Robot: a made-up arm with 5 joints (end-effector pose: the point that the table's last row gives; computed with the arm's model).
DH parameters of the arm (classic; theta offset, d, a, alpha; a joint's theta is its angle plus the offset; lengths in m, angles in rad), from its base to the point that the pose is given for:
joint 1: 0.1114 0 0.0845 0
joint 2: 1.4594 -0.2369 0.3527 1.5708
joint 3: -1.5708 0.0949 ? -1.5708
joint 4: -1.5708 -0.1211 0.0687 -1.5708
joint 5: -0.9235 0 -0.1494 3.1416
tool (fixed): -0.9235 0.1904 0 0
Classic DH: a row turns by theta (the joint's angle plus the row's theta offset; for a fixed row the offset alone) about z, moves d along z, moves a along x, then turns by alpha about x.
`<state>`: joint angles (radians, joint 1 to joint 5).
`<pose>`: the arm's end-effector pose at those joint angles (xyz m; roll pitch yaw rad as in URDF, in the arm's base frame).
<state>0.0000 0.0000 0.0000 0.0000 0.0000</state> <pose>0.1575 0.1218 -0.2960 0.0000 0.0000 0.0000</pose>
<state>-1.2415 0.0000 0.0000 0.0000 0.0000</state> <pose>0.1662 -0.1096 -0.2960 0.0000 0.0000 -1.2415</pose>
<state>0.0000 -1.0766 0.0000 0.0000 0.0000</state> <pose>0.2178 -0.0020 -0.2960 0.0000 0.0000 -1.0766</pose>
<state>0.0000 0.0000 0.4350 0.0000 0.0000</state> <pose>0.1575 0.1691 -0.3918 0.4350 0.0000 0.0000</pose>
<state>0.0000 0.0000 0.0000 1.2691 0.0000</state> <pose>0.3543 0.1218 -0.4094 0.0000 1.2691 0.0000</pose>
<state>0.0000 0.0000 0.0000 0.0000 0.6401</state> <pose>0.1041 0.1992 -0.2960 0.0000 0.0000 -0.6401</pose>
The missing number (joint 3, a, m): 0.2495
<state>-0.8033 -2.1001 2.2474 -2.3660 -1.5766</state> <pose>0.3941 -0.6760 -0.2423 0.7704 -0.8982 1.8157</pose>
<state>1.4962 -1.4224 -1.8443 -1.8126 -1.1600</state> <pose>-0.1466 0.3438 0.0475 -1.1488 1.4122 2.2950</pose>
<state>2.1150 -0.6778 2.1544 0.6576 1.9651</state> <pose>-0.4477 0.3280 -0.1782 -3.1195 1.1194 -2.5040</pose>
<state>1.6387 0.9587 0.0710 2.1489 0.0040</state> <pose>-0.3139 0.1037 -0.5883 3.0182 0.9893 -0.6453</pose>
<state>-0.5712 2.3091 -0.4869 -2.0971 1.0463</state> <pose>0.0135 -0.0782 -0.5546 2.3755 -0.9070 -0.2535</pose>
